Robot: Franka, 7 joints.
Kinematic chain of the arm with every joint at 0, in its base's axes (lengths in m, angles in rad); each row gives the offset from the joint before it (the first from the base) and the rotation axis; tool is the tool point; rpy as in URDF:
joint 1: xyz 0 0 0.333 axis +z
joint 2: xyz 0 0 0 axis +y
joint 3: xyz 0 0 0.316 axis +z
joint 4: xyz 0.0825 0 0 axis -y
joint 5: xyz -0.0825 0 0.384 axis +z
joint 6: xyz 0 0 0 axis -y
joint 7: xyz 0.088 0 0 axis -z
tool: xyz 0 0 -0.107 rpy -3.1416 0 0
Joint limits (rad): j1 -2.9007..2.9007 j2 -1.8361..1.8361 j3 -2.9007..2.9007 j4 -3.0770..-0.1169 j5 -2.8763..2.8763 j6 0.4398..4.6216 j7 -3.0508..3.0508
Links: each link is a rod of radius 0.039 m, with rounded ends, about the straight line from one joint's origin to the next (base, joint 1, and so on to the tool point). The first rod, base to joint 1, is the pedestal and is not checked.
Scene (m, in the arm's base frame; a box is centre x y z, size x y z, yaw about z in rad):
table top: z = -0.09
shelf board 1: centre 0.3 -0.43 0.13 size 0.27 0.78 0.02 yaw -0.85
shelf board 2: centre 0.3 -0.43 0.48 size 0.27 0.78 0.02 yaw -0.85
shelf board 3: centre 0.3 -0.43 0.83 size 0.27 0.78 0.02 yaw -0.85
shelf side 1: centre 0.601 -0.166 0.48 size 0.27 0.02 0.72 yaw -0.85
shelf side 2: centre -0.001 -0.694 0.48 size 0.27 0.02 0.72 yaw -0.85
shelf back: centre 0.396 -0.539 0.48 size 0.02 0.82 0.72 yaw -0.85
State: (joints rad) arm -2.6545 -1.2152 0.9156 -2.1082 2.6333 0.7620 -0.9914
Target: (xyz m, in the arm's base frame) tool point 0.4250 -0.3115 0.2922
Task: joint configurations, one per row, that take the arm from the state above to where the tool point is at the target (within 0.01 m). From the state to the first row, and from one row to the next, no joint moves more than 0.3 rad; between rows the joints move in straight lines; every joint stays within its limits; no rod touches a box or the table.
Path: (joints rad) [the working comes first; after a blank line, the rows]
Joints at the target: -2.6239 -1.4804 1.5145 -2.3108 2.4521 0.7252 -0.9914
Straight joint move there: touches shelf board 2.

1: -2.5161 -1.3369 0.6955 -2.3867 2.6420 0.6009 -0.9914
2: -2.3777 -1.4586 0.4754 -2.6652 2.6506 0.4398 -0.9914
3: -2.2936 -1.4403 0.6994 -2.7674 2.5525 0.4398 -0.9914
4: -2.2095 -1.4221 0.9233 -2.8695 2.4544 0.4398 -0.9914
5: -2.1254 -1.4039 1.1472 -2.9717 2.3562 0.4398 -0.9914
6: -2.0413 -1.3857 1.3712 -3.0738 2.2581 0.4398 -0.9914
7: -2.2355 -1.4172 1.4189 -2.8195 2.3228 0.5349 -0.9914
8: -2.4297 -1.4488 1.4667 -2.5651 2.3875 0.6300 -0.9914
9: -2.6239 -1.4804 1.5145 -2.3108 2.4521 0.7252 -0.9914

